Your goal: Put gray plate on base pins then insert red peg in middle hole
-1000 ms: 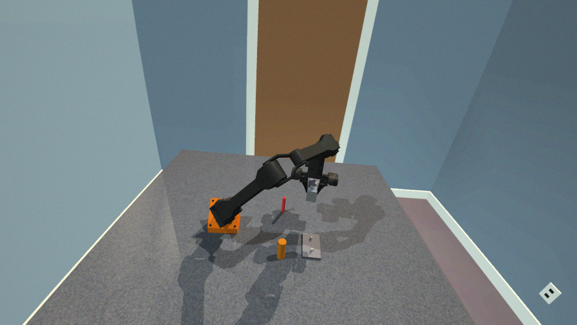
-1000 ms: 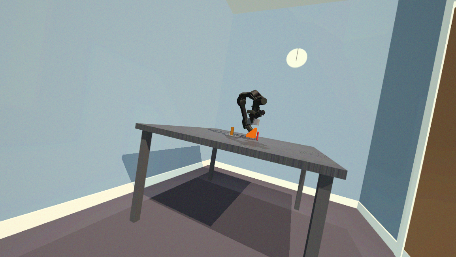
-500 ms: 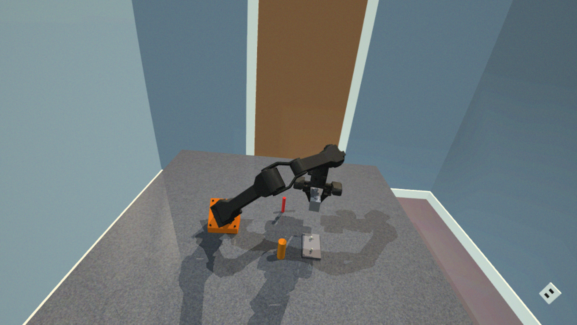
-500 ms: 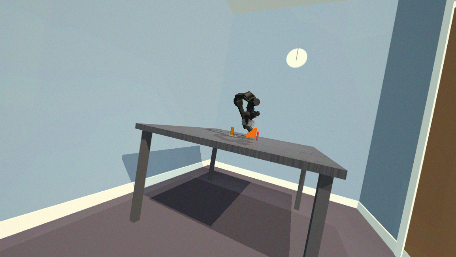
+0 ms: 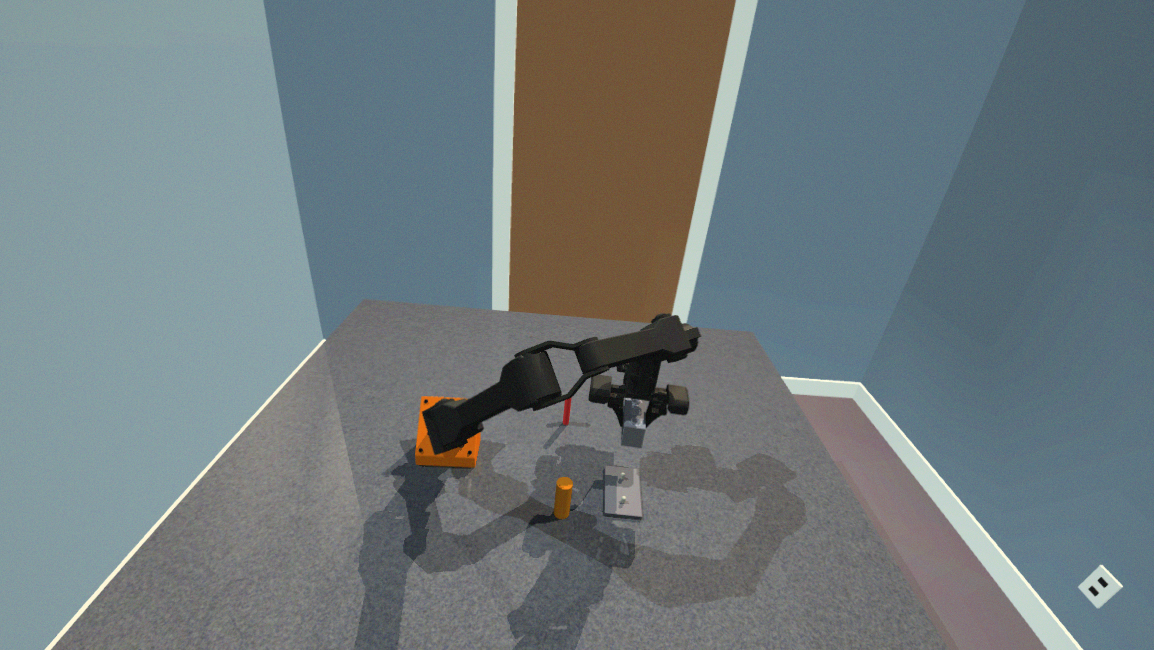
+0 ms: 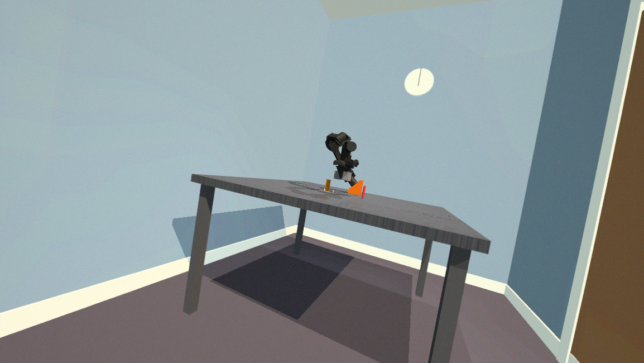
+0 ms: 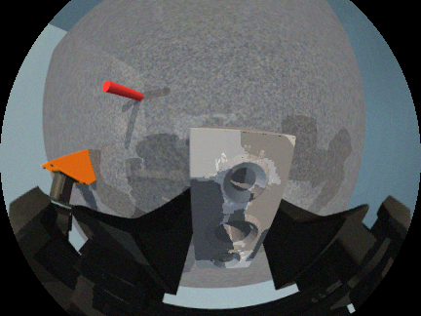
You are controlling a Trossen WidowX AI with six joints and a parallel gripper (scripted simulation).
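The base lies 1 cm behind my gripper tip, 8 cm to the right of it and 9 cm below it. Round my gripper tip: gray plate: 3 cm above; then red peg: 13 cm behind, 11 cm to the left, 6 cm below; then orange cylinder: 13 cm behind, 14 cm to the right, 6 cm below.
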